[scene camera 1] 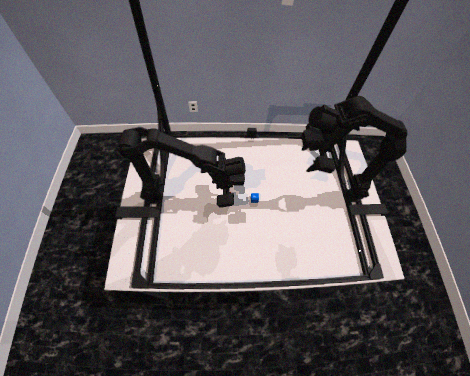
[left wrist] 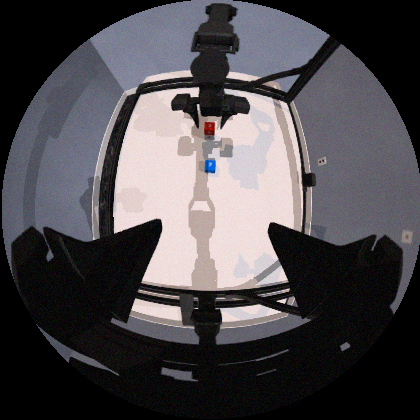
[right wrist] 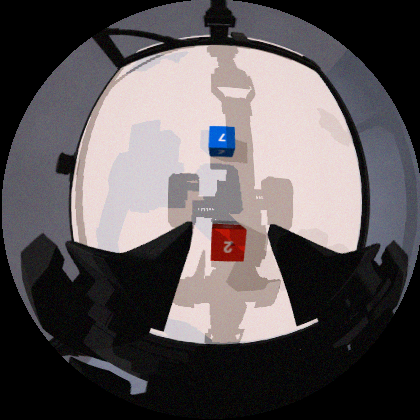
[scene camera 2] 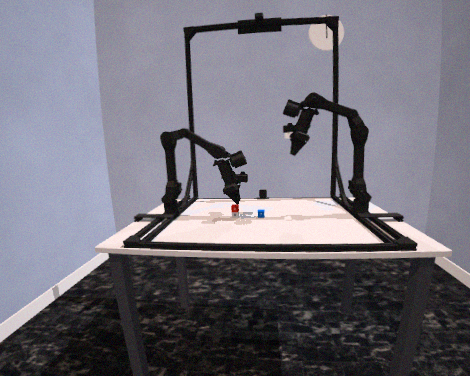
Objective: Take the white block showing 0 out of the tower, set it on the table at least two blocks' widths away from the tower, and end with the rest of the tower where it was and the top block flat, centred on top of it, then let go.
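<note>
I can see my left gripper and my right gripper here, and the left wrist view shows my left gripper and my right gripper too. Then there's a blue block that I can see, and a red block as well.
</note>
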